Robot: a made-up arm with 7 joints. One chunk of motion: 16 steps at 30 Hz.
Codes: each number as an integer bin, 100 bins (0 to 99) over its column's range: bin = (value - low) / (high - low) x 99, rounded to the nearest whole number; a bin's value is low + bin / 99 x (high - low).
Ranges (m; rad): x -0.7..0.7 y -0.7..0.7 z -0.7..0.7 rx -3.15..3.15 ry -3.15..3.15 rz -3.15..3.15
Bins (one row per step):
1: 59 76 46 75 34 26
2: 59 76 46 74 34 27
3: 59 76 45 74 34 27
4: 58 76 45 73 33 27
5: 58 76 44 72 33 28
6: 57 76 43 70 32 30
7: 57 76 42 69 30 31
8: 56 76 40 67 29 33
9: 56 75 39 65 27 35
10: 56 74 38 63 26 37
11: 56 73 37 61 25 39
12: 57 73 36 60 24 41
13: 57 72 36 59 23 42
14: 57 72 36 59 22 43
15: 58 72 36 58 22 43
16: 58 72 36 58 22 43
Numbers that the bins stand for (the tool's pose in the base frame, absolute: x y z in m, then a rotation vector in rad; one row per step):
1: 0.1343 0.3747 -0.0495 1.6227 -0.9864 -1.4955
2: 0.1343 0.3747 -0.0495 1.5591 -0.9864 -1.4318
3: 0.1343 0.3747 -0.0636 1.5591 -0.9864 -1.4318
4: 0.1202 0.3747 -0.0636 1.4955 -1.0500 -1.4318
5: 0.1202 0.3747 -0.0778 1.4318 -1.0500 -1.3682
6: 0.1061 0.3747 -0.0919 1.3045 -1.1136 -1.2409
7: 0.1061 0.3747 -0.1061 1.2409 -1.2409 -1.1773
8: 0.0919 0.3747 -0.1343 1.1136 -1.3045 -1.0500
9: 0.0919 0.3606 -0.1485 0.9864 -1.4318 -0.9227
10: 0.0919 0.3465 -0.1626 0.8591 -1.4955 -0.7955
11: 0.0919 0.3323 -0.1768 0.7318 -1.5591 -0.6682
12: 0.1061 0.3323 -0.1909 0.6682 -1.6227 -0.5409
13: 0.1061 0.3182 -0.1909 0.6045 -1.6864 -0.4773
14: 0.1061 0.3182 -0.1909 0.6045 -1.7500 -0.4136
15: 0.1202 0.3182 -0.1909 0.5409 -1.7500 -0.4136
16: 0.1202 0.3182 -0.1909 0.5409 -1.7500 -0.4136

